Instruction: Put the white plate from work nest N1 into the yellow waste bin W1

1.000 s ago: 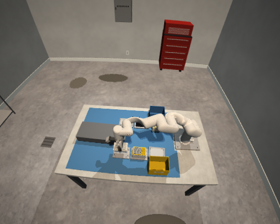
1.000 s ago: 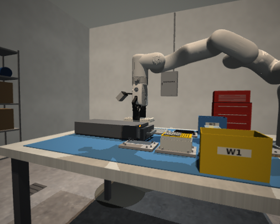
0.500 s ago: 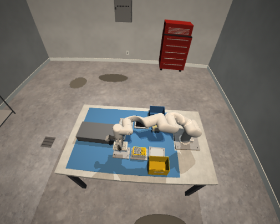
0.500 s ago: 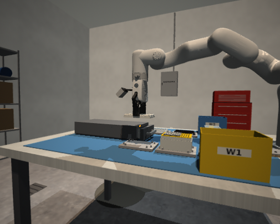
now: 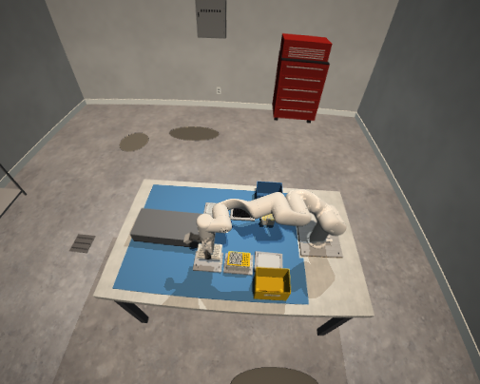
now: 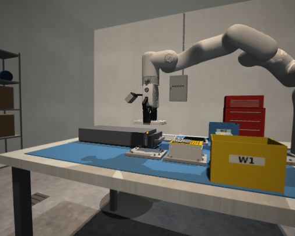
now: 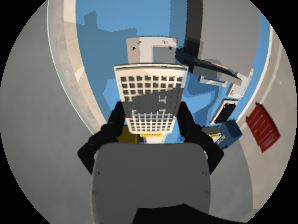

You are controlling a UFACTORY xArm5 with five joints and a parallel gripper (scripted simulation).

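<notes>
Right now the yellow bin W1 is 34 cm behind my hand, 12 cm below it and 11 cm to the left of it. Round my hand: white plate: 1 cm below; then yellow-topped tip box: 17 cm behind, 10 cm below, 2 cm to the right; then grey nest: 15 cm below, 2 cm ahead, 1 cm to the right.
</notes>
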